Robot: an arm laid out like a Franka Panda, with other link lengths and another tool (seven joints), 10 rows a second.
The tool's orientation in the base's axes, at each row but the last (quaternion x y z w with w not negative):
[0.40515, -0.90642, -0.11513, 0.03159]
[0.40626, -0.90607, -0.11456, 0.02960]
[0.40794, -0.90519, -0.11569, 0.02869]
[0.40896, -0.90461, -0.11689, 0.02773]
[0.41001, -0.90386, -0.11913, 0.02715]
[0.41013, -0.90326, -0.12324, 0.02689]
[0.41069, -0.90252, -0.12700, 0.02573]
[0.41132, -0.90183, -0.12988, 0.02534]
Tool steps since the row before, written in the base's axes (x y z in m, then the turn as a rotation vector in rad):
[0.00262, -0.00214, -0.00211, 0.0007, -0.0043, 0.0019]
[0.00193, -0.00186, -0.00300, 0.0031, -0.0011, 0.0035]
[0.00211, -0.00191, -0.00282, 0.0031, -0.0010, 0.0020]
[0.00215, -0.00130, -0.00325, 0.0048, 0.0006, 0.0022]
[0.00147, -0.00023, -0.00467, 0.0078, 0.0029, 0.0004]
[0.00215, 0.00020, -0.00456, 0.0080, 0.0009, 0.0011]
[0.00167, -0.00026, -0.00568, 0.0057, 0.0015, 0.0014]
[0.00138, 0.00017, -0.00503, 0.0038, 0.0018, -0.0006]
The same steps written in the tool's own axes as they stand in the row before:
[-0.00009, -0.00378, 0.00126, 0.0027, -0.0028, -0.0027]
[0.00021, -0.00330, 0.00229, -0.0014, -0.0022, -0.0041]
[0.00014, -0.00342, 0.00208, -0.0014, -0.0024, -0.0026]
[-0.00031, -0.00317, 0.00260, -0.0037, -0.0026, -0.0027]
[-0.00057, -0.00234, 0.00427, -0.0074, -0.0038, -0.0010]
[-0.00133, -0.00257, 0.00413, -0.0060, -0.0050, -0.0021]
[-0.00058, -0.00281, 0.00518, -0.0050, -0.0029, -0.0019]
[-0.00073, -0.00219, 0.00468, -0.0038, -0.0018, 0.0004]

